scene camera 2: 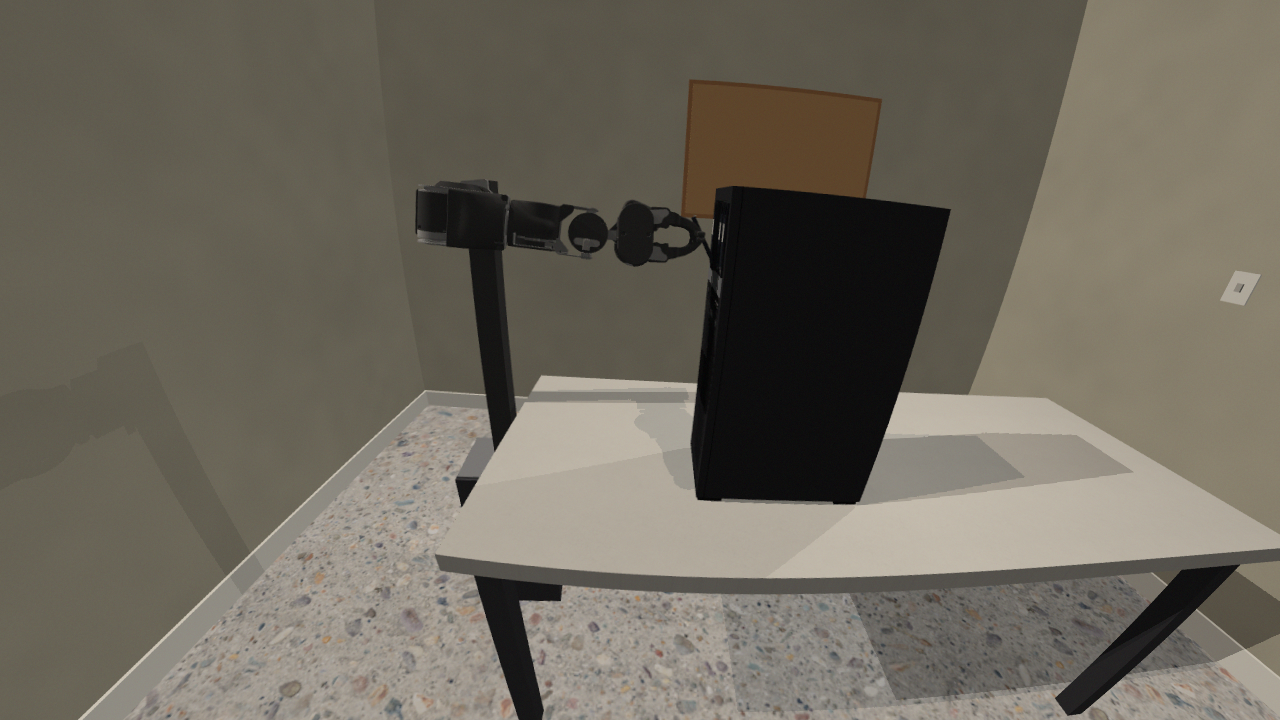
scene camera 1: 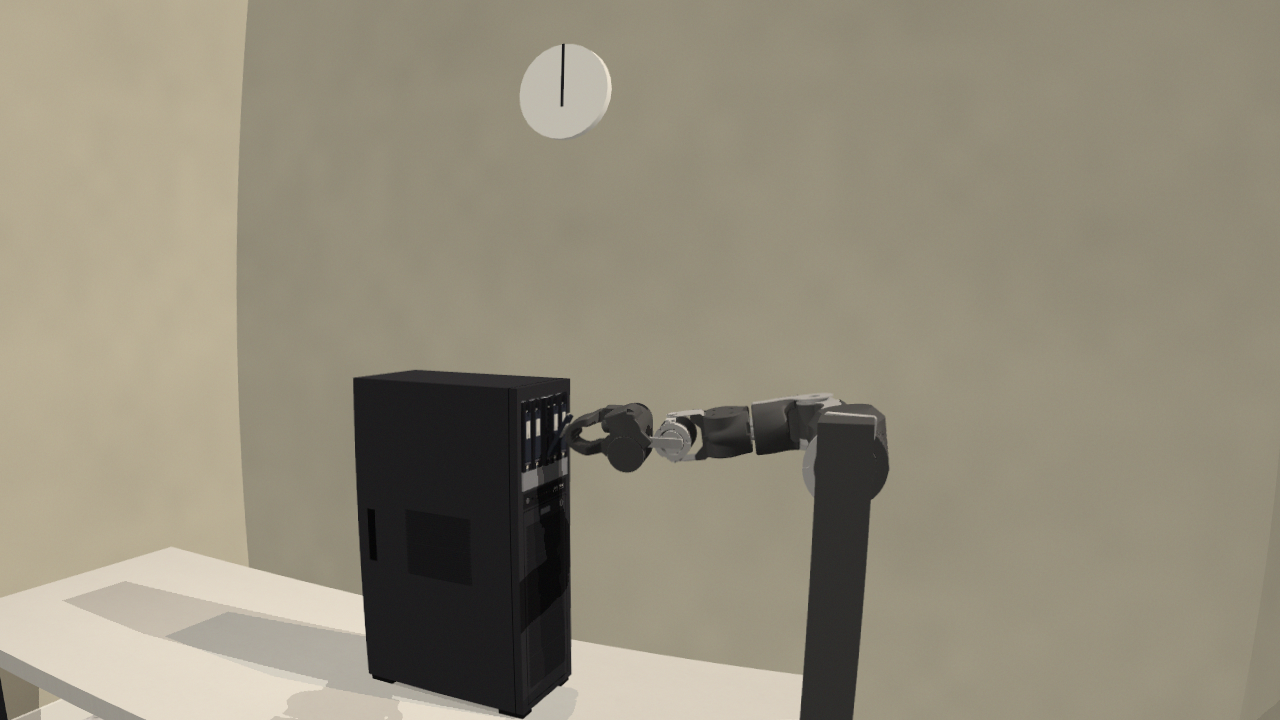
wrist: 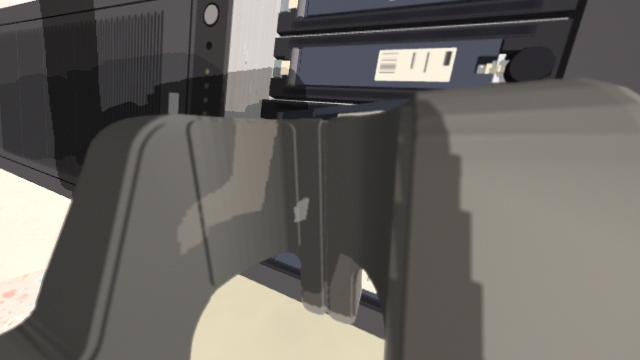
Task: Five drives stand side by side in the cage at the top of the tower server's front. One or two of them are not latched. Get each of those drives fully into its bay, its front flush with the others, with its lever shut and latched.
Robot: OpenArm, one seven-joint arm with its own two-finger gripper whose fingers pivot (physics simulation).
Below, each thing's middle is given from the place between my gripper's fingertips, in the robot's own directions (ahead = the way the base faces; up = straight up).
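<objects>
Dark lever (wrist: 326, 113): my gripper 10 mm above it, 10 mm short of it, 20 mm to the right of it. Black tower server (scene camera 1: 466, 581): 190 mm below my gripper, 190 mm ahead of it. Nearest to my gripper of the things named here, going by their middles: the lever.
</objects>
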